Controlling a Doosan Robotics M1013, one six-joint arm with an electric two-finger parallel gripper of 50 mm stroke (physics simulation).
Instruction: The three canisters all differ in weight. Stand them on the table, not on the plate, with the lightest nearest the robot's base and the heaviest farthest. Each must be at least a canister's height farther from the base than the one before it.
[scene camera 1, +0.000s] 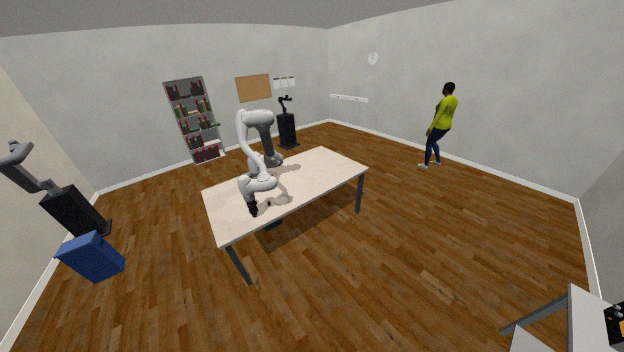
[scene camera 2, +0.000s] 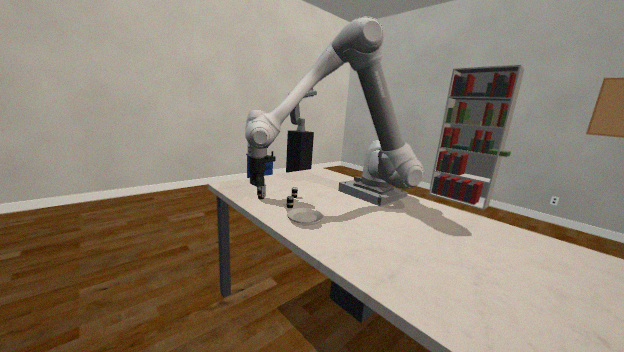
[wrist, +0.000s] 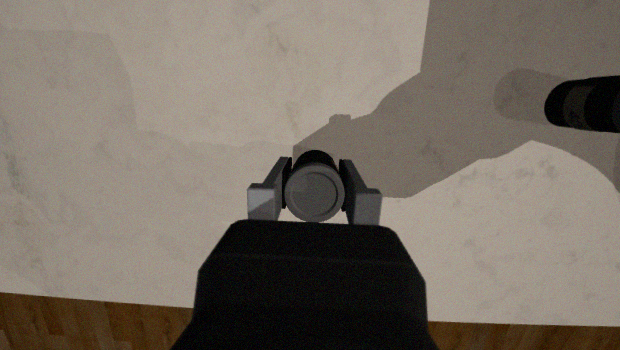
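Seen in the pictures: gripper, fingertip midpoint: (scene camera 1: 254, 215) (scene camera 2: 261, 196) (wrist: 314, 173); arm's base, link origin: (scene camera 1: 257, 174) (scene camera 2: 373, 187).
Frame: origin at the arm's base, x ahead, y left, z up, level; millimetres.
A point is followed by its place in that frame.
Observation:
My gripper (scene camera 1: 253, 209) {y -352, x 535, z -27 mm} (scene camera 2: 260, 187) {y -352, x 535, z -27 mm} (wrist: 314, 173) {y -352, x 535, z -27 mm} points down, shut on a black canister with a grey lid (scene camera 2: 261, 193) (wrist: 314, 193) {y -352, x 534, z 11 mm}. It holds it upright, very low over the table (scene camera 1: 227, 227) {y -590, x 471, z -40 mm} (scene camera 2: 400, 270) {y 386, x 612, z -41 mm} (wrist: 200, 90) {y -424, x 473, z -41 mm}, near the long edge away from the base; whether its bottom touches is hard to tell. A second dark banded canister (scene camera 2: 290, 202) {y -168, x 516, z -11 mm} stands beside the plate (scene camera 1: 285, 199) {y -32, x 562, z -35 mm} (scene camera 2: 306, 216) {y -52, x 536, z -36 mm}. A third canister (scene camera 2: 294, 192) {y -250, x 401, z -10 mm} stands a little behind it, nearer the base. Part of one standing canister (wrist: 580, 105) {y -196, x 505, z -15 mm} shows at the wrist view's right edge.
The robot's base (scene camera 2: 372, 190) {y 32, x 84, z 8 mm} stands at the table's far side. The floor (wrist: 100, 325) shows past the table edge in the wrist view. A blue bin (scene camera 1: 92, 257), a bookshelf (scene camera 1: 178, 120) and a person in a yellow-green top (scene camera 1: 444, 114) are away from the table.

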